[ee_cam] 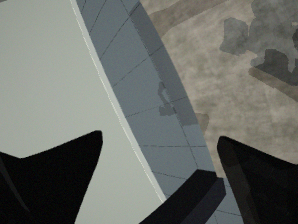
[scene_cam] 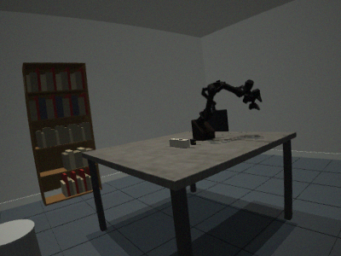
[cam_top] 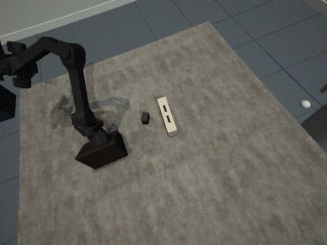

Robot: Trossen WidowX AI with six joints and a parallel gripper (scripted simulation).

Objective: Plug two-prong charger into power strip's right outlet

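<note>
Right now the two-prong charger is 42 cm ahead of my gripper tip, 34 cm to the right of it and 22 cm below it.
</note>
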